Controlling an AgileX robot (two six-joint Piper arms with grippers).
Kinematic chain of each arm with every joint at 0, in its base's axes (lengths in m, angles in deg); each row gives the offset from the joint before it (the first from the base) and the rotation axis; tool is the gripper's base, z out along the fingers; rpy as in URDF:
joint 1: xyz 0 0 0.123 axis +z
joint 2: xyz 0 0 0 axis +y
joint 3: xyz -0.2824 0 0.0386 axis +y
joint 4: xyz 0.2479 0 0.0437 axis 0.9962 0 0.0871
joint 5: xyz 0 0 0 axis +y
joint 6: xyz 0.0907 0 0.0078 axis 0.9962 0 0.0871
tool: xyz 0 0 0 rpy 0 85 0
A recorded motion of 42 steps. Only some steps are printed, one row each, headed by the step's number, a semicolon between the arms.
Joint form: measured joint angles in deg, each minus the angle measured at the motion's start. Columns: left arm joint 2, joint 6, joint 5, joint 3, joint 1, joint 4; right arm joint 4, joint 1, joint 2, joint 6, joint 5, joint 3.
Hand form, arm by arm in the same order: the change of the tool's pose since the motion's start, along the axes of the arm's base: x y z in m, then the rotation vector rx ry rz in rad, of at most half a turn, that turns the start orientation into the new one. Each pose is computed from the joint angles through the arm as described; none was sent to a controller.
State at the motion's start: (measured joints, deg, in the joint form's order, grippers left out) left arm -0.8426 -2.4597 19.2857 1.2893 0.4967 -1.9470; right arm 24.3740 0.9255 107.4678 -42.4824 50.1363 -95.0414
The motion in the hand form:
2: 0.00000 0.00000 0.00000 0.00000 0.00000 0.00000; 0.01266 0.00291 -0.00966 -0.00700 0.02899 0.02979
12: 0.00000 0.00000 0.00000 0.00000 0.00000 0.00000; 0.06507 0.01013 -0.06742 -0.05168 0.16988 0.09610
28: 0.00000 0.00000 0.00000 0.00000 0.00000 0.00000; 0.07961 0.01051 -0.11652 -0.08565 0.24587 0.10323
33: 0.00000 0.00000 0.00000 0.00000 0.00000 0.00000; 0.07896 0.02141 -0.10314 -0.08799 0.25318 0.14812
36: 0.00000 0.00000 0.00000 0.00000 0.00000 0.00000; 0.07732 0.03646 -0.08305 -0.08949 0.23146 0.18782
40: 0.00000 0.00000 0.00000 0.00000 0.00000 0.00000; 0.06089 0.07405 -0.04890 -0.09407 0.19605 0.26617
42: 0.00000 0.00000 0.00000 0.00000 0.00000 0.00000; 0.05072 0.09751 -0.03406 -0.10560 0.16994 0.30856
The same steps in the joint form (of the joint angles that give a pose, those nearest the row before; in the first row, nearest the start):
2: 0.00 0.00 0.00 0.00 0.00 0.00; -0.08 0.26 3.54 -0.75 2.08 -3.52
12: 0.00 0.00 0.00 0.00 0.00 0.00; -3.25 1.10 20.05 -0.05 10.27 -19.71
28: 0.00 0.00 0.00 0.00 0.00 0.00; -5.24 1.39 26.97 0.04 10.02 -22.07
33: 0.00 0.00 0.00 0.00 0.00 0.00; -5.27 2.53 27.11 -0.09 14.02 -25.43
36: 0.00 0.00 0.00 0.00 0.00 0.00; -5.27 4.18 26.55 0.21 16.87 -28.79
40: 0.00 0.00 0.00 0.00 0.00 0.00; -5.39 8.66 23.04 1.06 19.41 -29.78
42: 0.00 0.00 0.00 0.00 0.00 0.00; -6.12 11.68 21.44 1.74 19.80 -30.11

